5 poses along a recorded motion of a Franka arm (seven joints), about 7.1 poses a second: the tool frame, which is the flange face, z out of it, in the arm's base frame.
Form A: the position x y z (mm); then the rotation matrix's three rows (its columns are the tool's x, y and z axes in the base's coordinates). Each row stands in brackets.
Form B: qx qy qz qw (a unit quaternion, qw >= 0); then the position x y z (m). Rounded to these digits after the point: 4 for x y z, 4 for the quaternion.
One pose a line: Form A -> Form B
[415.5, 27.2, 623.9], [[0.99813, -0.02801, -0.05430], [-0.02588, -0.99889, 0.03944], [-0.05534, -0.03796, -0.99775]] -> -0.9993, 0.0135, 0.0274, 0.0194, 0.4155, 0.0272, 0.6239
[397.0, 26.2, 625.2], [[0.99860, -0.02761, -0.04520], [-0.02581, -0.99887, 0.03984], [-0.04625, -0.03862, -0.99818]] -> -0.9995, 0.0134, 0.0229, 0.0196, 0.3970, 0.0262, 0.6252
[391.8, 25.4, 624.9], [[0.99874, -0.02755, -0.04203], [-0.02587, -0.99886, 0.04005], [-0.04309, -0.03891, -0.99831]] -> -0.9995, 0.0134, 0.0213, 0.0198, 0.3918, 0.0254, 0.6249
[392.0, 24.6, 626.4], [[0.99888, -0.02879, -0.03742], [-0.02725, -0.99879, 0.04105], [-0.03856, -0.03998, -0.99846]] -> -0.9995, 0.0140, 0.0190, 0.0203, 0.3920, 0.0246, 0.6264
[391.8, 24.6, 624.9], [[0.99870, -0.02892, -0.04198], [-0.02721, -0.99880, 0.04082], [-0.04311, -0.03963, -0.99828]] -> -0.9995, 0.0140, 0.0213, 0.0201, 0.3918, 0.0246, 0.6249
